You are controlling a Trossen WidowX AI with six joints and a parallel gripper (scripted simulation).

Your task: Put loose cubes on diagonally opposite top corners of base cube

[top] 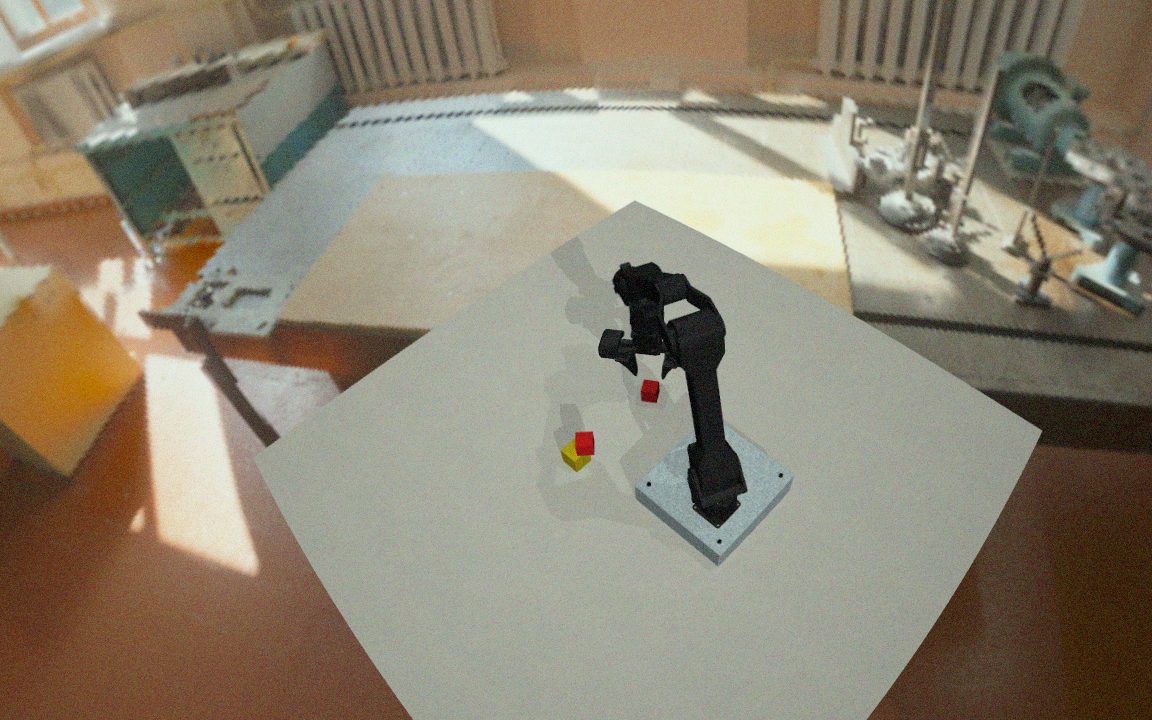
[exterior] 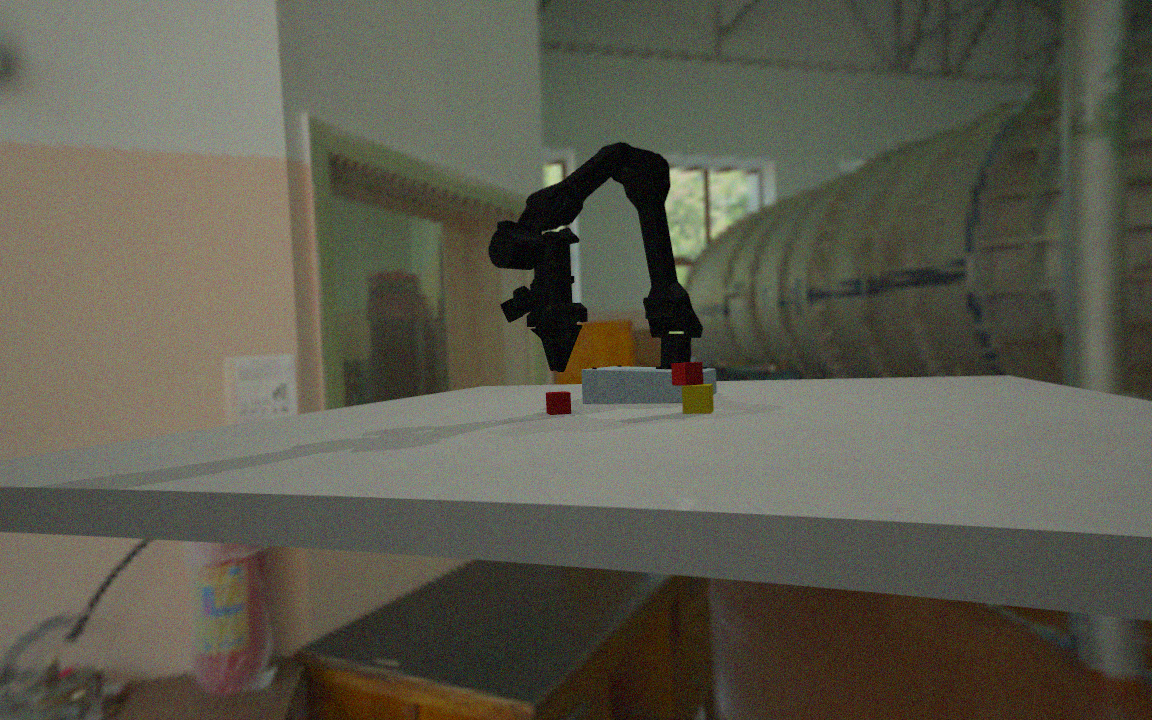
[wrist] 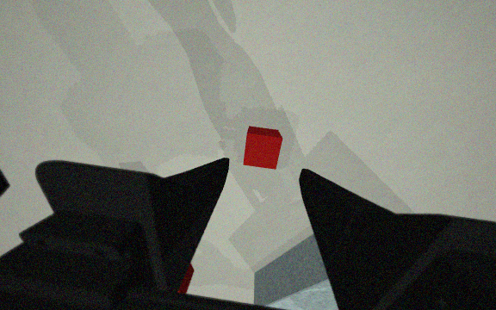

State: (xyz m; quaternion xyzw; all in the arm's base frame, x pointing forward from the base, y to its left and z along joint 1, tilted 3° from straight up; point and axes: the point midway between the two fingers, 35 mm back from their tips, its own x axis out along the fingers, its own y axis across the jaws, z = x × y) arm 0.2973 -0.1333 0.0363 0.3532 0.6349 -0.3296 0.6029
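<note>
Now: the yellow base cube 1 cm behind my gripper tip, 22 cm to the left of it and 5 cm below it.
</note>
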